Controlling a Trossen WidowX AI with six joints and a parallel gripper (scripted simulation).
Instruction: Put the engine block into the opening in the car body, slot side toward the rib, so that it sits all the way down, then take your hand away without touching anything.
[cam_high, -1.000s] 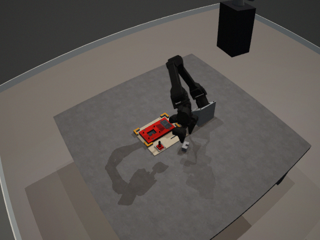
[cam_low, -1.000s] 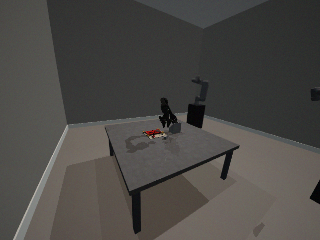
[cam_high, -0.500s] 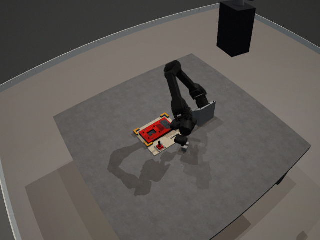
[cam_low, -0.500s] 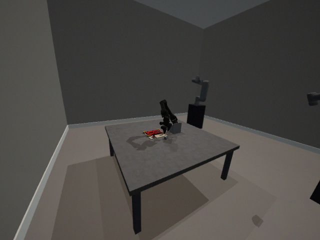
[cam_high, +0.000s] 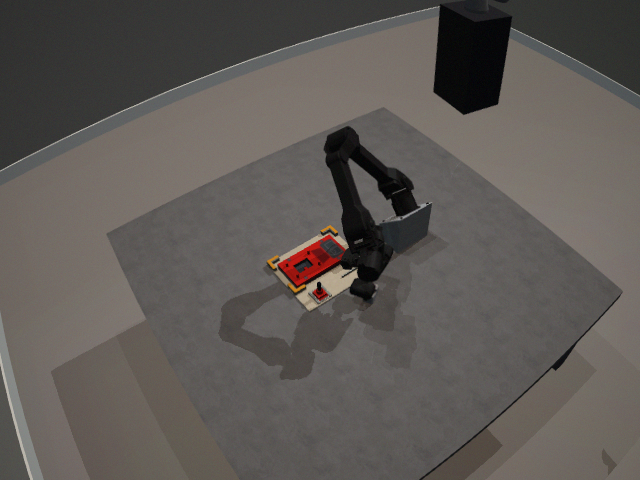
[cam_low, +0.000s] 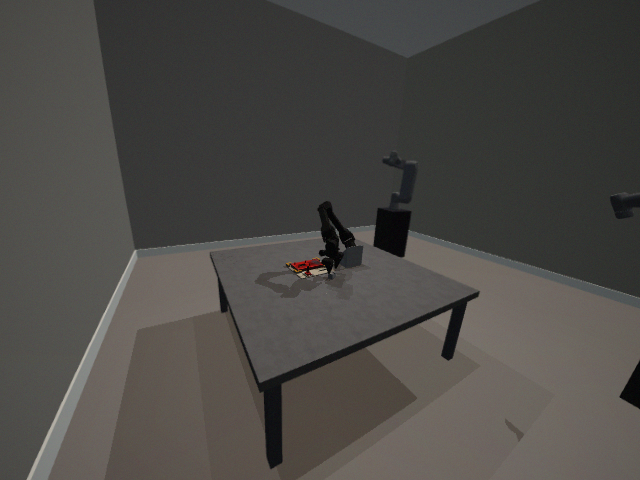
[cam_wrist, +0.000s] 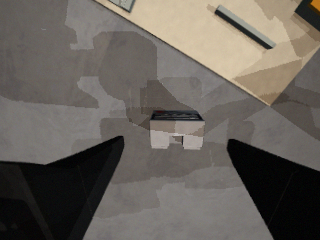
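The engine block lies 20 mm below my gripper tip.
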